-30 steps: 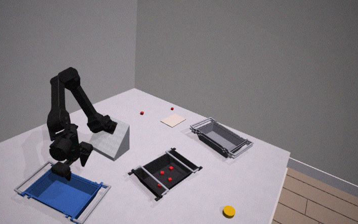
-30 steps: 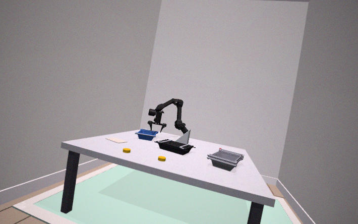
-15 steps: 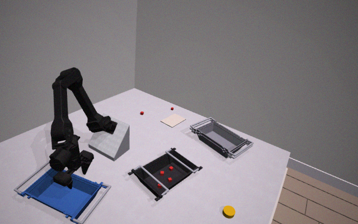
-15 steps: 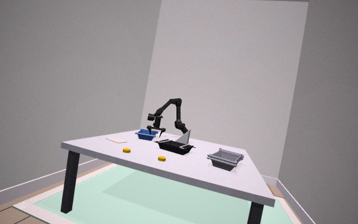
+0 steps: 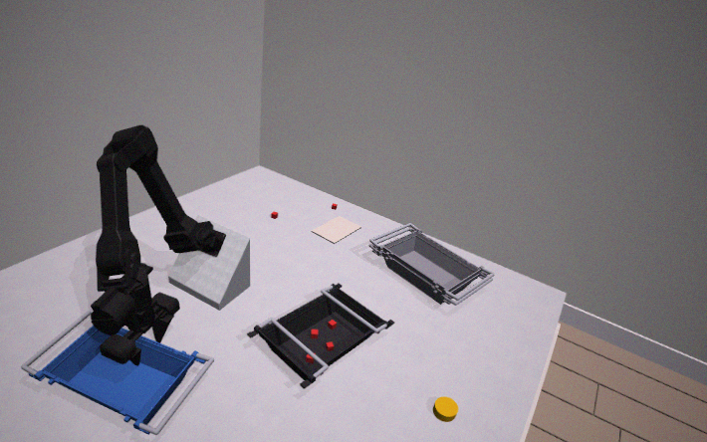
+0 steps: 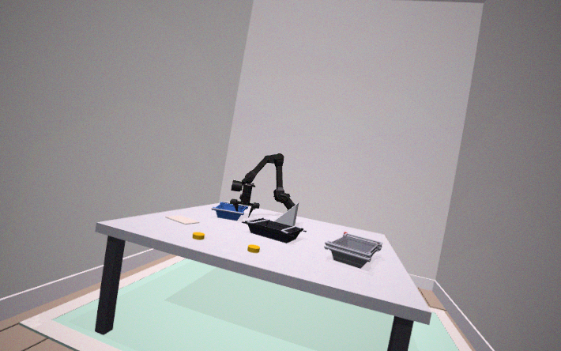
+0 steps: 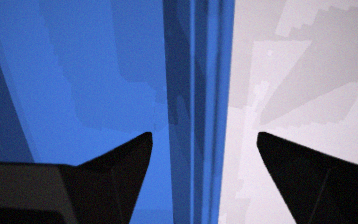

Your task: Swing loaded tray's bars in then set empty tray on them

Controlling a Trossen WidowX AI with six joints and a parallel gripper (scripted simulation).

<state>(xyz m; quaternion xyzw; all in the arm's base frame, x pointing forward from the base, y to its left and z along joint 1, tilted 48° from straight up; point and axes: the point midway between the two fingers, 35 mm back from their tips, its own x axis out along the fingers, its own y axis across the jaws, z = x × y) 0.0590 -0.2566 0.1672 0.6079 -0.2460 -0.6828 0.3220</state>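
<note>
The blue tray lies 10 mm ahead of my gripper tip, 80 mm to the right of it and 30 mm above it. Round my gripper tip: small red block (120 mm behind, 670 mm to the left).
</note>
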